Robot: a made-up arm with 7 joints.
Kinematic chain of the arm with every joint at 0, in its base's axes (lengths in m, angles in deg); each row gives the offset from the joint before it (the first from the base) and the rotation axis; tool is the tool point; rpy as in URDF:
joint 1: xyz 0 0 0.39 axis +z
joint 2: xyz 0 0 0 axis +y
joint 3: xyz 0 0 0.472 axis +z
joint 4: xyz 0.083 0 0 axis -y
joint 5: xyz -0.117 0 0.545 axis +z
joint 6: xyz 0 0 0 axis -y
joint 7: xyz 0.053 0 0 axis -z
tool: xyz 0 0 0 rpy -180 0 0
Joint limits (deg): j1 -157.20..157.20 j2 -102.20..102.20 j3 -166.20..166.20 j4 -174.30..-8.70 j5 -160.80..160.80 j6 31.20..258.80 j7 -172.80..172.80
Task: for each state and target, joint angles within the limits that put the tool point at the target. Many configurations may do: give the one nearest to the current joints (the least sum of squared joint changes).
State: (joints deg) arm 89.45 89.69 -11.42 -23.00 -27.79 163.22 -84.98
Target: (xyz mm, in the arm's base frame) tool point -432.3 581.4 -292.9
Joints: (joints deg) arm 119.15 102.20 7.32 -65.80 -32.34 168.82 -84.98
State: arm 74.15 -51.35 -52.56 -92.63 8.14 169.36 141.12
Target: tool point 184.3 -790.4 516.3
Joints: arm 48.77 -77.64 -87.19 -105.29 11.22 172.49 141.12
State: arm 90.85 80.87 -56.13 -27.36 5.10 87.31 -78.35
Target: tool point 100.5 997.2 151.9
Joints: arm 107.65 82.98 -48.86 -57.63 5.15 81.18 -78.35
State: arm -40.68 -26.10 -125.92 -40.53 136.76 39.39 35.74
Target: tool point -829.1 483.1 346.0
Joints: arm -53.42 -59.01 -145.11 -78.19 135.42 39.64 35.74
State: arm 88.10 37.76 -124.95 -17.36 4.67 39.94 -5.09
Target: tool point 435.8 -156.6 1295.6
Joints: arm 85.39 6.49 -116.88 -52.90 5.18 44.10 -5.09
